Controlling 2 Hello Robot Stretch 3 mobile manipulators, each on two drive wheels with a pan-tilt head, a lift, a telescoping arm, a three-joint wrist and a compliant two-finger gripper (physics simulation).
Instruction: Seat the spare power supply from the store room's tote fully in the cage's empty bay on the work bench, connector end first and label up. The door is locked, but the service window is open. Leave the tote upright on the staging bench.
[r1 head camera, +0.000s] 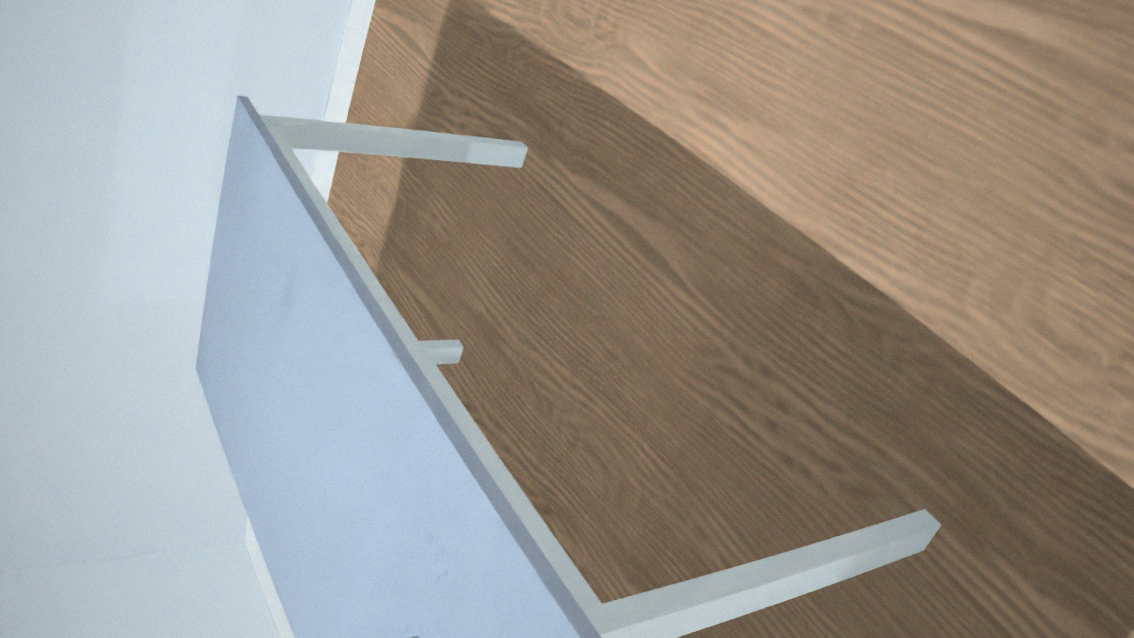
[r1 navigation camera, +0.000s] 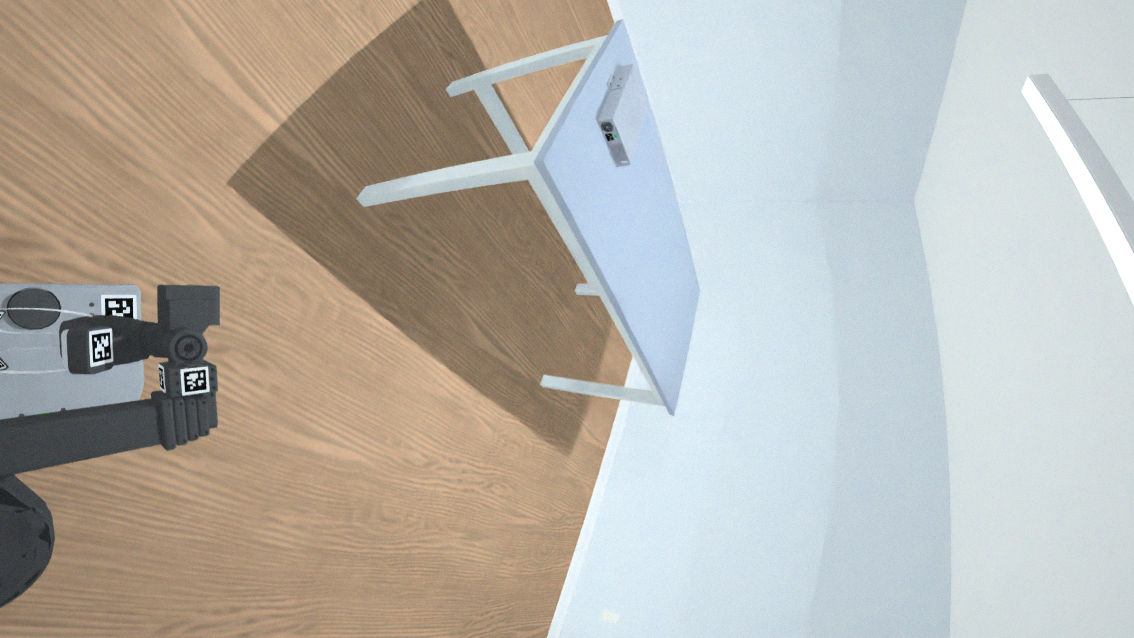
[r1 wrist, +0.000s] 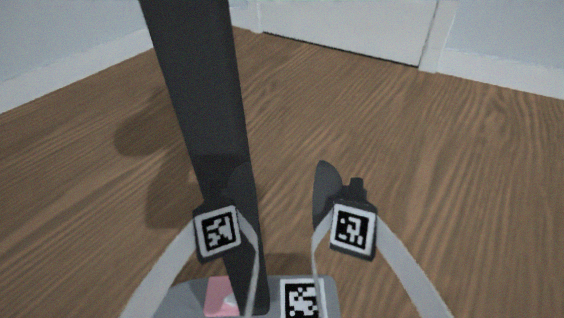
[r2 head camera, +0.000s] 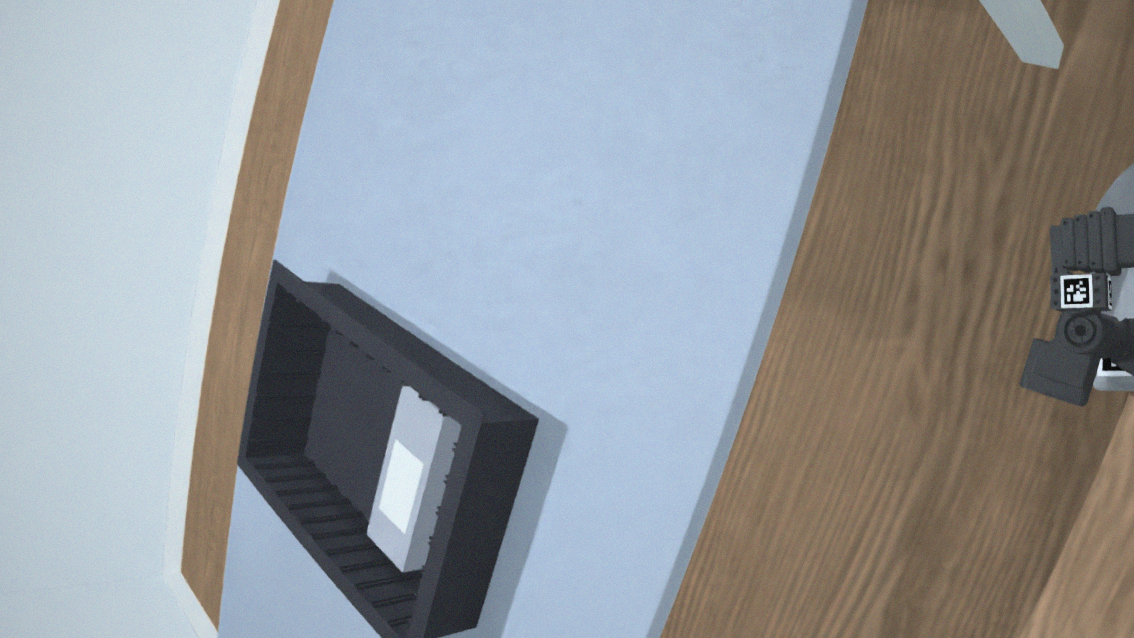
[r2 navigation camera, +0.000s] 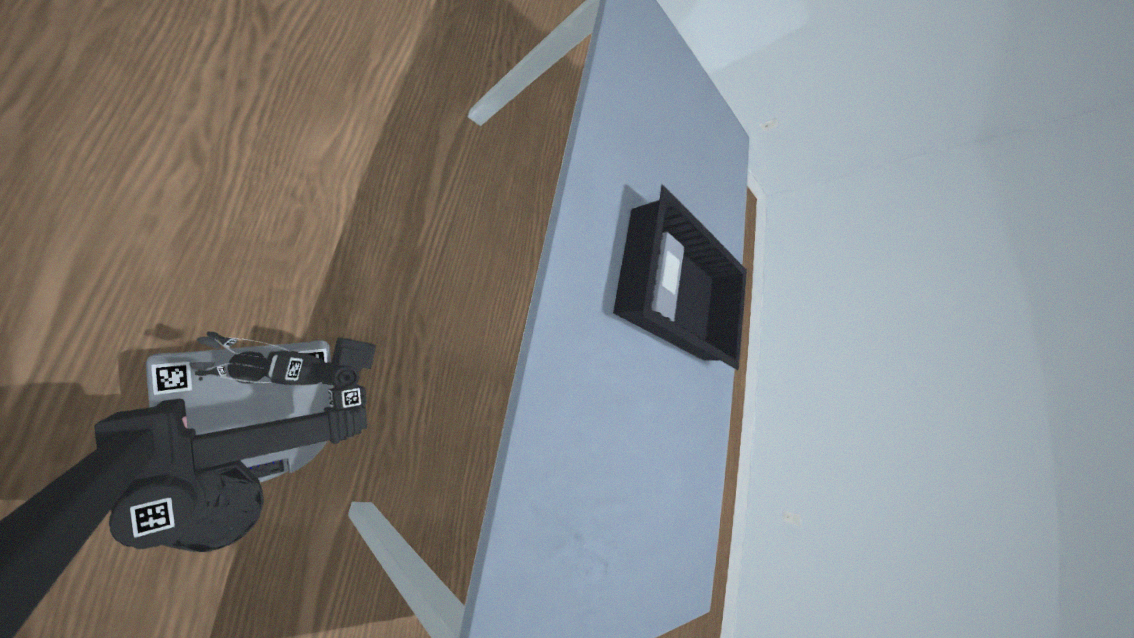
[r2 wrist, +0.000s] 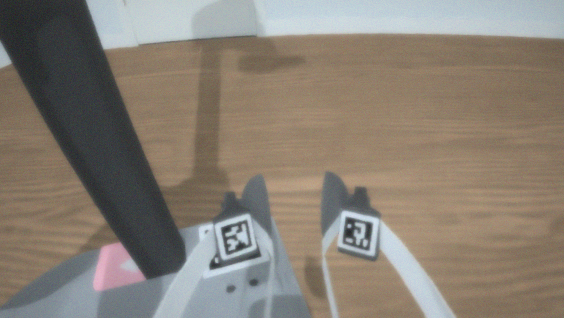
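The spare power supply (r2 head camera: 428, 452) (r2 navigation camera: 666, 297), a light grey box with a white label up, lies in the black tote (r2 head camera: 501, 484) (r2 navigation camera: 634, 265) against one side wall. The tote stands upright on the pale blue staging bench (r2 head camera: 594, 198) (r2 navigation camera: 618, 444). The grey cage (r1 navigation camera: 632, 119) stands near one end of the work bench (r1 navigation camera: 634, 238) (r1 head camera: 333, 396); its empty bay cannot be made out. My r1 gripper (r1 wrist: 285, 196) is open and empty above its own base, away from the work bench. My r2 gripper (r2 wrist: 296, 201) (r2 navigation camera: 204, 354) is open and empty above its base, beside the staging bench.
A white door (r1 wrist: 345, 30) stands beyond the floor in the r1 wrist view, and a door panel (r2 wrist: 195, 20) shows in the r2 wrist view. Bench legs (r1 head camera: 793, 563) (r1 navigation camera: 452, 178) (r2 navigation camera: 531, 67) stick out below both tops. Walls run behind both benches. The service window cannot be identified.
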